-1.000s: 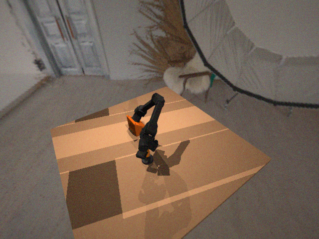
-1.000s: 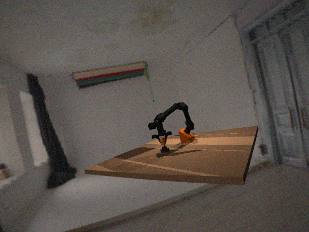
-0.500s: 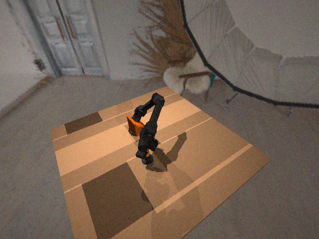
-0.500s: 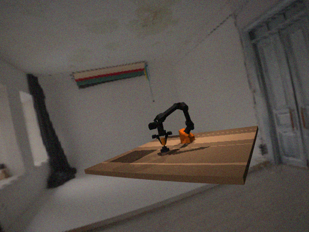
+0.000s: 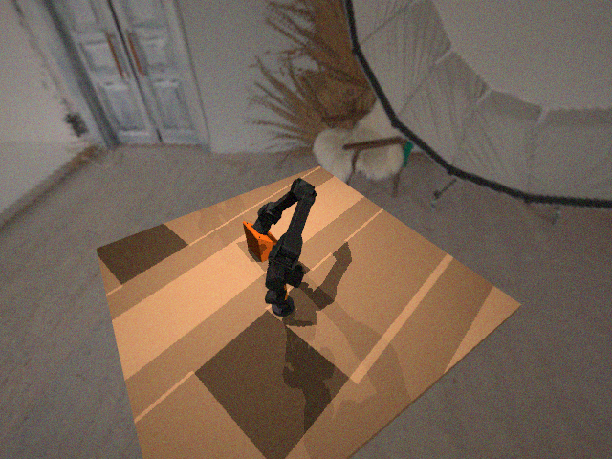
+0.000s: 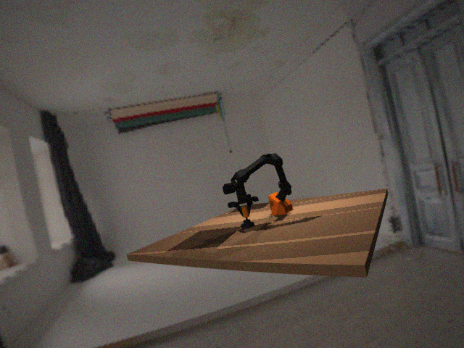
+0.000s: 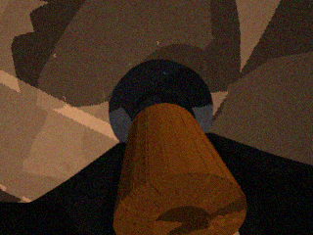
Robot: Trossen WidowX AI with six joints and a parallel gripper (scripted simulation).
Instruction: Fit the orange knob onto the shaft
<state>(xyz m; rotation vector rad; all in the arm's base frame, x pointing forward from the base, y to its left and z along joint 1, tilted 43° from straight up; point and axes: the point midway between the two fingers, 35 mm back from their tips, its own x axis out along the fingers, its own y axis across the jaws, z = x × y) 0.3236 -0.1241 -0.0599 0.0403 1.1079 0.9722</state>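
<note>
My gripper tip is now 2 cm below the orange knob. From my gripper tip the other things lie so: pedestal: 4 cm below.
</note>
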